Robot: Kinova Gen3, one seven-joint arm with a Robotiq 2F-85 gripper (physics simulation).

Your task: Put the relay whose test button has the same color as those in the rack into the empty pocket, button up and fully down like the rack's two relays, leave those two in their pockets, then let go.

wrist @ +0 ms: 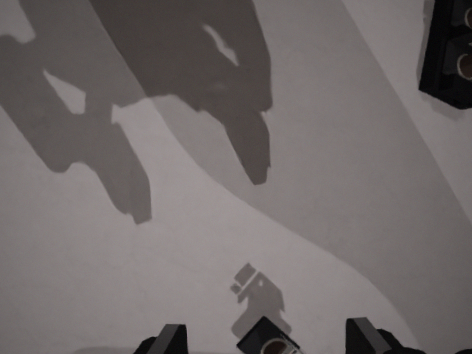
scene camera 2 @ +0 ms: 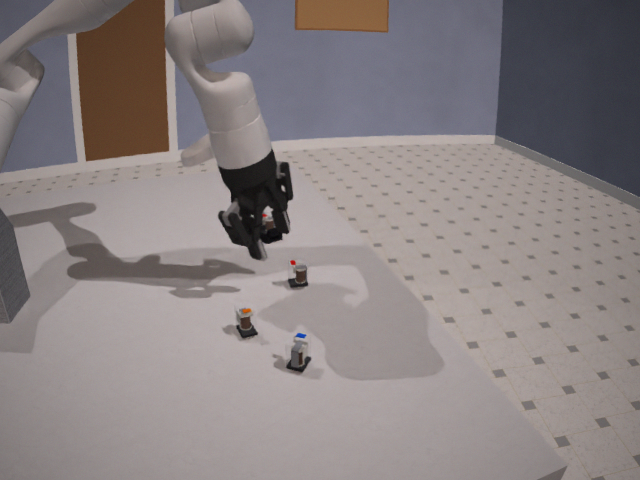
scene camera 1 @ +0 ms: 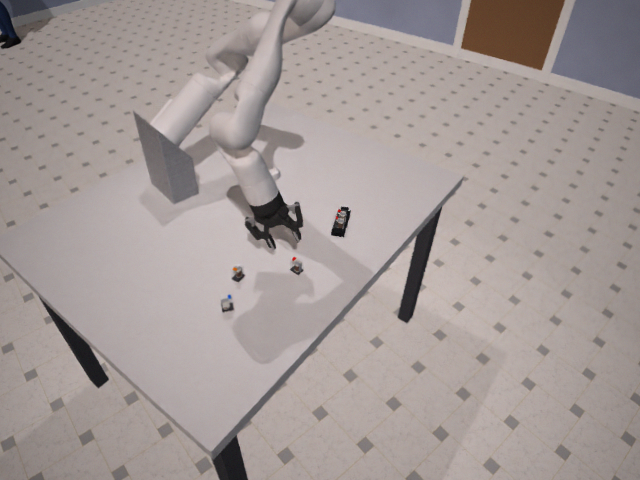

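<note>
The red-button relay (scene camera 1: pixel 296 266) (scene camera 2: pixel 298 274) (wrist: pixel 263 334) stands upright on the table, cut off by the lower edge of the wrist view. My gripper (scene camera 1: pixel 284 242) (scene camera 2: pixel 272 244) (wrist: pixel 266 345) is open and empty, above the table and a little to the robot's side of this relay. The black rack (scene camera 1: pixel 338 231) (scene camera 2: pixel 272 236) (wrist: pixel 431 75) holds two relays with red buttons (scene camera 1: pixel 341 217). My fingers partly hide it in scene camera 2, and it is cut off at the wrist view's upper right. I cannot clearly make out its empty pocket.
A relay with an orange button (scene camera 1: pixel 237 273) (scene camera 2: pixel 246 321) and a relay with a blue button (scene camera 1: pixel 226 304) (scene camera 2: pixel 298 355) stand on the table (scene camera 1: pixel 129 289) (scene camera 2: pixel 155 403). The grey block (scene camera 1: pixel 170 170) stands at the arm's base. The table's edge runs beyond the rack.
</note>
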